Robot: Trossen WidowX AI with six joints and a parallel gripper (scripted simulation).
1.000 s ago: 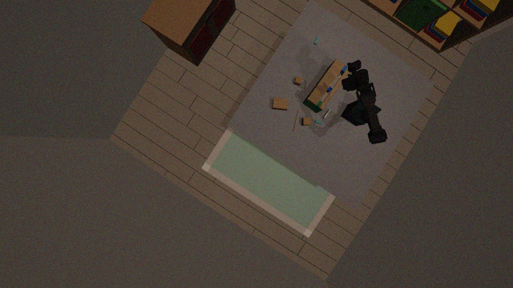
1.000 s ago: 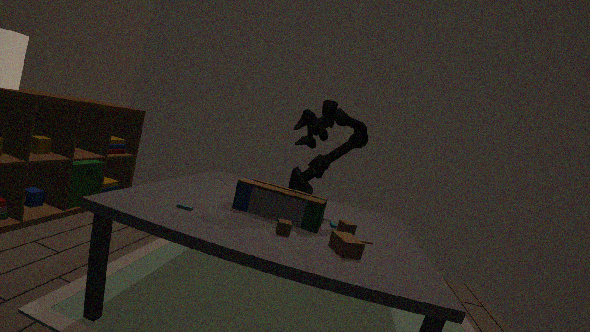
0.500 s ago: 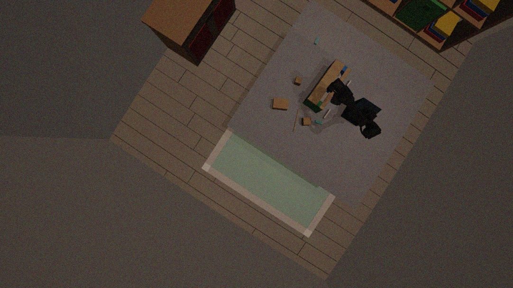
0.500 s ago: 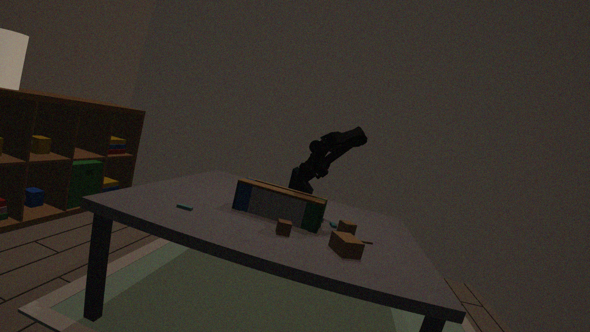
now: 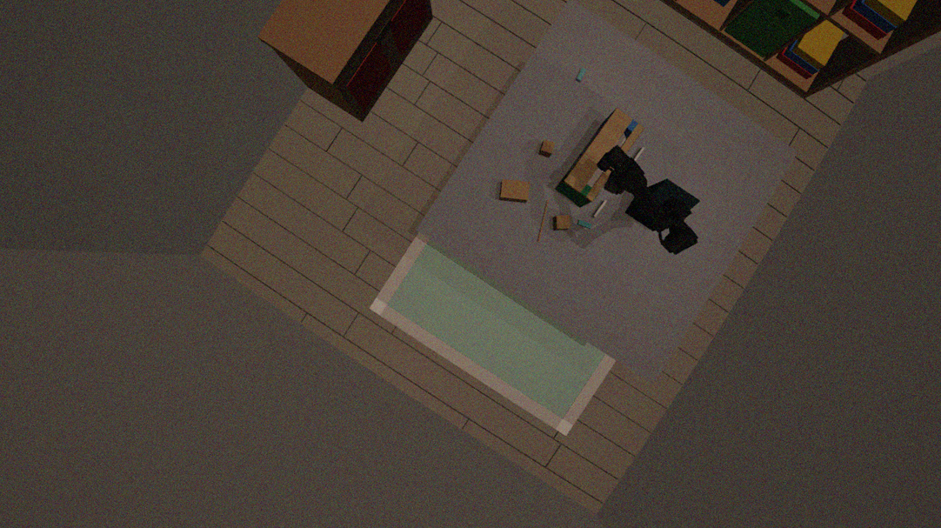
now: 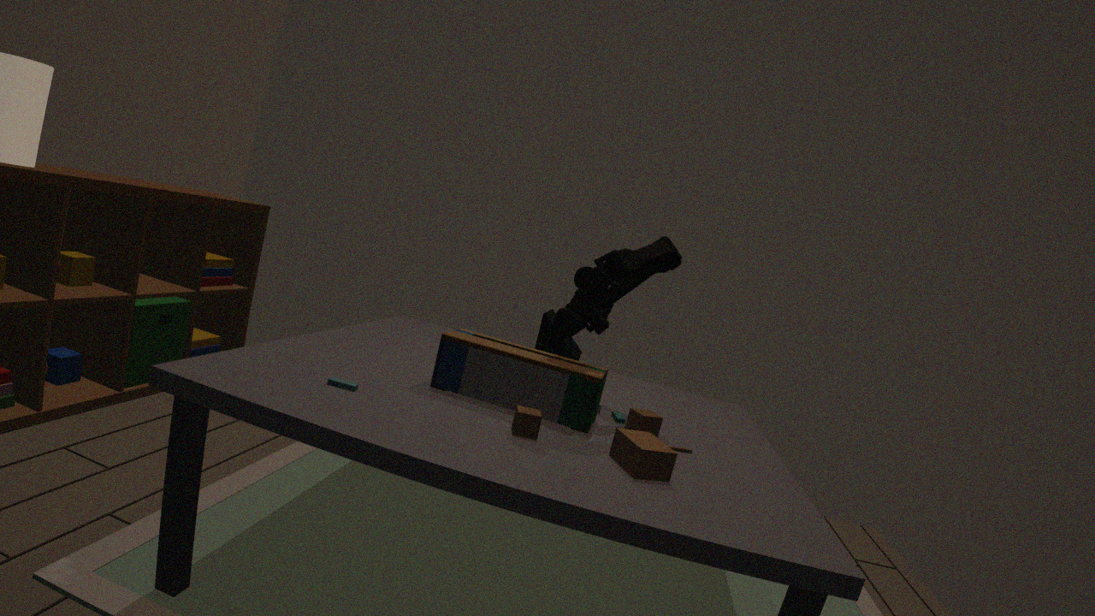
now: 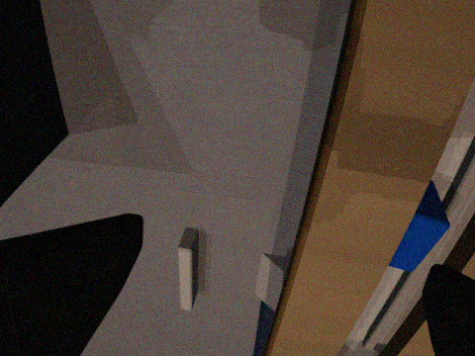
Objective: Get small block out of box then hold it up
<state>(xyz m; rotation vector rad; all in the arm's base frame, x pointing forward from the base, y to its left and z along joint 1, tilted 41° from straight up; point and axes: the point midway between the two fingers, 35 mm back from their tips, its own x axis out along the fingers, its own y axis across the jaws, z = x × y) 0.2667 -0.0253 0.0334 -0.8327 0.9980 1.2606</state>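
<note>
My gripper tip is now 60 mm above the blue block, 50 mm short of it and 40 mm to the left of it. The rest, counted from my gripper tip: box: 90 mm below, 60 mm to the right, 30 mm ahead.
</note>
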